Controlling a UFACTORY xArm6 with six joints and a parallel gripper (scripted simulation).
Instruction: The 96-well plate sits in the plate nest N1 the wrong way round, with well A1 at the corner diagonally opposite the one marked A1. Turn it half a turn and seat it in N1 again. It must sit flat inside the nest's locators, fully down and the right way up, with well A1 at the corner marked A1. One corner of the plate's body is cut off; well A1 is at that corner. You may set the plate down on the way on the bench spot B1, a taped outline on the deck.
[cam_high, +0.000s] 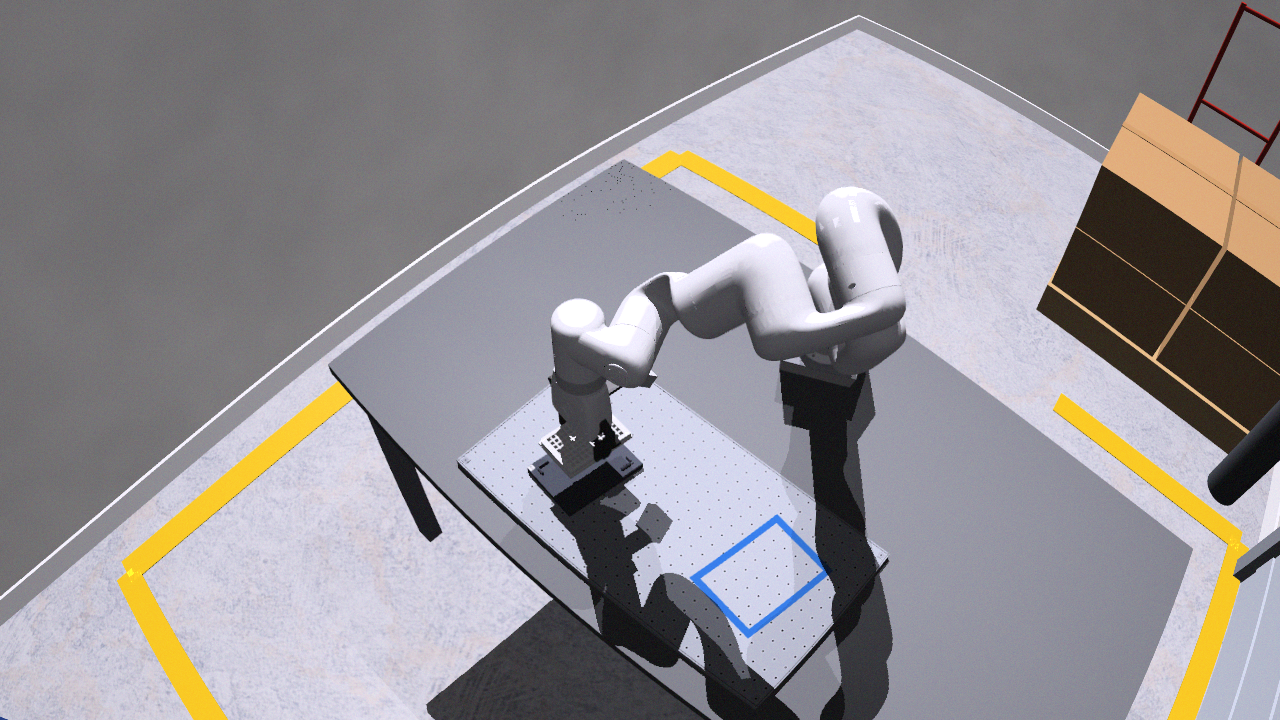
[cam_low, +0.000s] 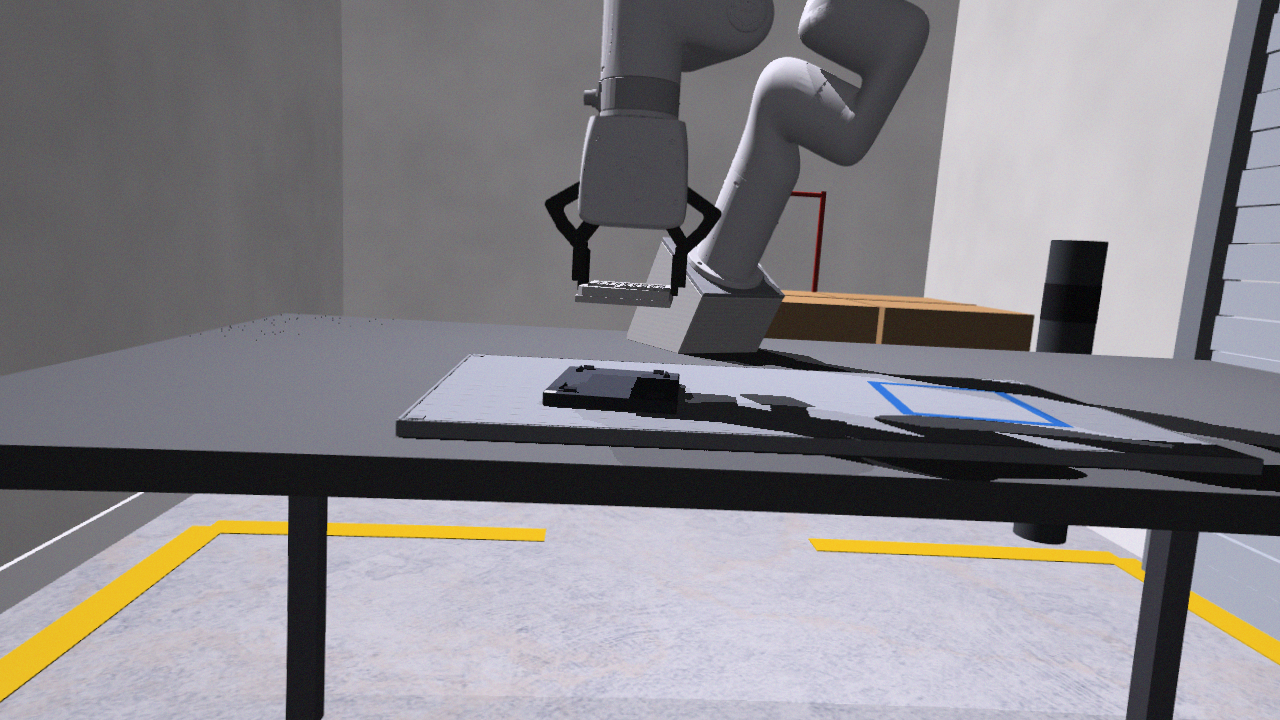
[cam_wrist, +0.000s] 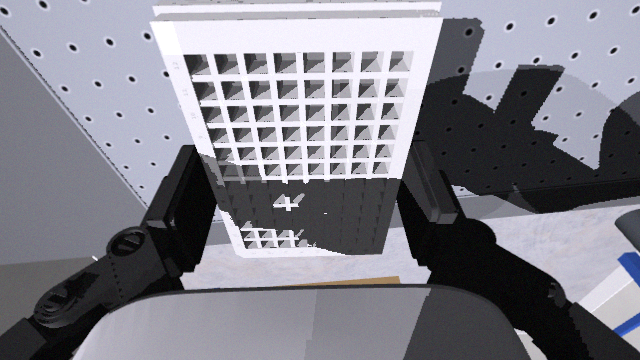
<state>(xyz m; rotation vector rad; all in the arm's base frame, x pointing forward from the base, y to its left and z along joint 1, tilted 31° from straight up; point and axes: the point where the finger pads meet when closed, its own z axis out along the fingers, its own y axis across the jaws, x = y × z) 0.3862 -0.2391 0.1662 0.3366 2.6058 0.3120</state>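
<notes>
Now: the plate nest N1 11 cm below my hand and 1 cm to the right of it. Also, from my hand: A1 label: 10 cm below, 7 cm to the right, 6 cm ahead; then white 96-well plate: 1 cm below.
</notes>
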